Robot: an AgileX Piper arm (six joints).
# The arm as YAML. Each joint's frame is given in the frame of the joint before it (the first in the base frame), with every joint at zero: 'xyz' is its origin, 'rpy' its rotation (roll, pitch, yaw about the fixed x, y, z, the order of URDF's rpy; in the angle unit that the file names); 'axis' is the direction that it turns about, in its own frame. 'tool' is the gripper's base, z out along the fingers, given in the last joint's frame.
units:
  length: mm
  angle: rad
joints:
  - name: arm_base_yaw
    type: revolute
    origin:
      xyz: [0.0, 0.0, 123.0]
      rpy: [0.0, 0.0, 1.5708]
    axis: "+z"
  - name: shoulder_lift
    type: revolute
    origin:
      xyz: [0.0, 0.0, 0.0]
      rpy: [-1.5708, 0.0, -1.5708]
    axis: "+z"
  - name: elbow
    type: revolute
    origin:
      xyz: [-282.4, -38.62, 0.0]
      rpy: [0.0, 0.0, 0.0]
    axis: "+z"
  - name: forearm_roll
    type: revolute
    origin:
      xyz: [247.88, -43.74, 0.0]
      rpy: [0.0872, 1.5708, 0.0]
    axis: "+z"
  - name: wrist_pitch
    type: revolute
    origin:
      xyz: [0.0, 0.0, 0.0]
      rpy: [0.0, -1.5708, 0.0]
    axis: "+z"
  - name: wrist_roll
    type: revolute
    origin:
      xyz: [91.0, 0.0, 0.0]
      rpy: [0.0, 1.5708, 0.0]
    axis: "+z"
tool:
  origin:
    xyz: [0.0, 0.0, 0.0]
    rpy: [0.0, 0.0, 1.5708]
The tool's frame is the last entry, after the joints.
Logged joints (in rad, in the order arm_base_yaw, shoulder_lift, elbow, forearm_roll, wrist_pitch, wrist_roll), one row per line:
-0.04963 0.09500 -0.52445 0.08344 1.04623 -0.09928
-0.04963 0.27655 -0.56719 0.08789 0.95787 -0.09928
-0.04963 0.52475 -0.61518 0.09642 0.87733 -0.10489
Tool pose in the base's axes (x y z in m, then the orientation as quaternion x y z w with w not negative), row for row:
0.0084 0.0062 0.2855 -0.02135 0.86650 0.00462 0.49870
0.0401 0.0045 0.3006 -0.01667 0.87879 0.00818 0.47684
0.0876 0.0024 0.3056 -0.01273 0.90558 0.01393 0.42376
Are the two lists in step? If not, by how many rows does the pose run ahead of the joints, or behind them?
They are in step.
